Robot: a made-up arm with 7 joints. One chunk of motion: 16 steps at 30 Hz.
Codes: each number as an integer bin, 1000 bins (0 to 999) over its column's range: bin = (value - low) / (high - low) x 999, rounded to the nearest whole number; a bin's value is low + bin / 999 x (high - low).
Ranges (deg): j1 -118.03..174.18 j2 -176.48..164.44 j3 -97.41..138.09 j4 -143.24..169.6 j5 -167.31..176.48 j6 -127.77..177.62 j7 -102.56..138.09
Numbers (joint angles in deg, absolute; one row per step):
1: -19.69 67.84 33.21 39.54 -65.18 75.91 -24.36
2: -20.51 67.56 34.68 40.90 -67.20 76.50 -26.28
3: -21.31 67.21 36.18 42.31 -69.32 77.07 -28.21
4: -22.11 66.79 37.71 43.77 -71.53 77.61 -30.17
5: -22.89 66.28 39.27 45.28 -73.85 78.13 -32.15
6: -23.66 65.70 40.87 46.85 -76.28 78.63 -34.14
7: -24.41 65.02 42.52 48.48 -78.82 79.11 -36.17
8: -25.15 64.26 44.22 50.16 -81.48 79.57 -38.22
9: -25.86 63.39 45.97 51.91 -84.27 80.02 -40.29
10: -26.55 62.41 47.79 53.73 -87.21 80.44 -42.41
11: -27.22 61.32 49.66 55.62 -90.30 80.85 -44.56
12: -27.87 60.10 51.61 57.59 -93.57 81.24 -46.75
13: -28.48 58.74 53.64 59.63 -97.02 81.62 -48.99
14: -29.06 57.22 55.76 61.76 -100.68 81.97 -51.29
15: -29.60 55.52 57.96 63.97 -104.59 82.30 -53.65
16: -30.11 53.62 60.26 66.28 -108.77 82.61 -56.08
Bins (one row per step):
1: 336 716 554 584 297 666 325
2: 333 715 560 588 291 668 317
3: 331 714 567 593 285 670 309
4: 328 713 573 597 278 672 301
5: 325 711 580 602 272 674 292
6: 323 710 587 607 265 675 284
7: 320 708 594 612 257 677 276
8: 318 705 601 618 249 678 267
9: 315 703 608 623 241 680 258
10: 313 700 616 629 233 681 250
11: 310 697 624 635 224 682 241
12: 308 693 632 641 214 684 232
13: 306 689 641 648 204 685 222
14: 304 685 650 655 194 686 213
15: 302 680 659 662 182 687 203
16: 301 674 669 669 170 688 193

